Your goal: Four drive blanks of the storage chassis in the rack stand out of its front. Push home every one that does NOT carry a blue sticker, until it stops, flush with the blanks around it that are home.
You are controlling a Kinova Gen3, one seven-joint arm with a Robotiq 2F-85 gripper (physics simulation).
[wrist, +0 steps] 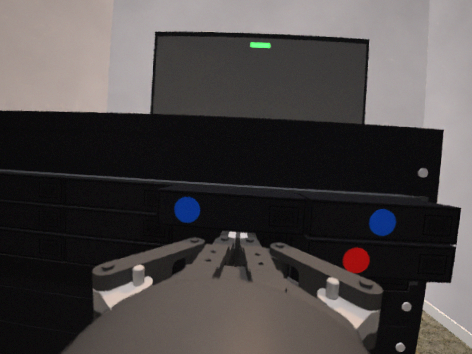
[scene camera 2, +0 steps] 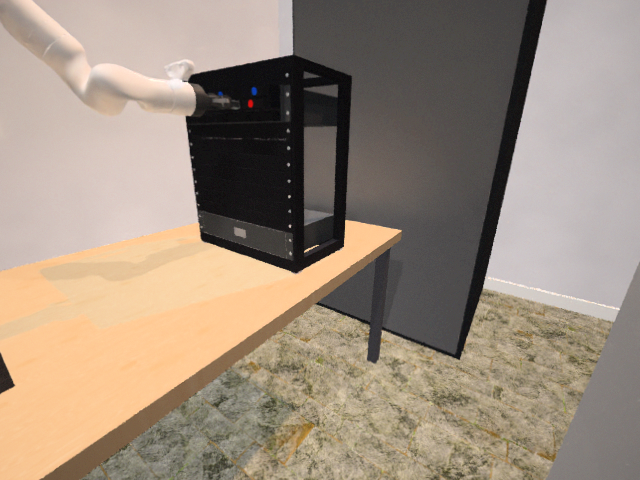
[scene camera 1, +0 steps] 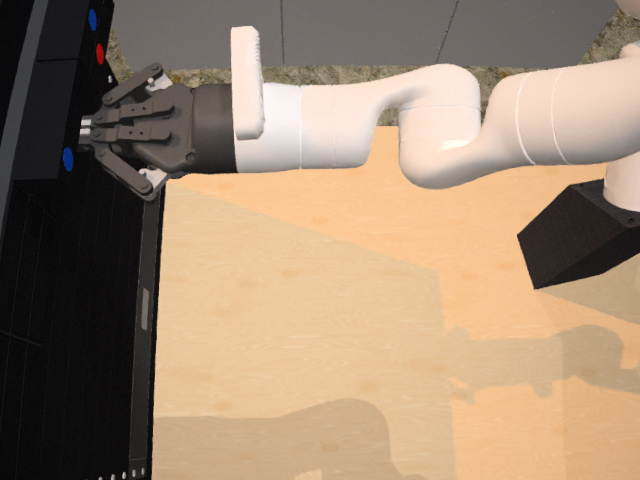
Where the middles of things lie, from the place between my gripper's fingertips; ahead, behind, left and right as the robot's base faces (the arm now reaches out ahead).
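I see the green-stickered blank (wrist: pixel 178 234) 60 mm ahead of my hand and 10 mm to the left of it. The red-stickered blank (wrist: pixel 379 260) is 40 mm ahead of my hand and 100 mm to the right of it. Going by their middles, the green-stickered blank is the nearest to my hand of the things named here.
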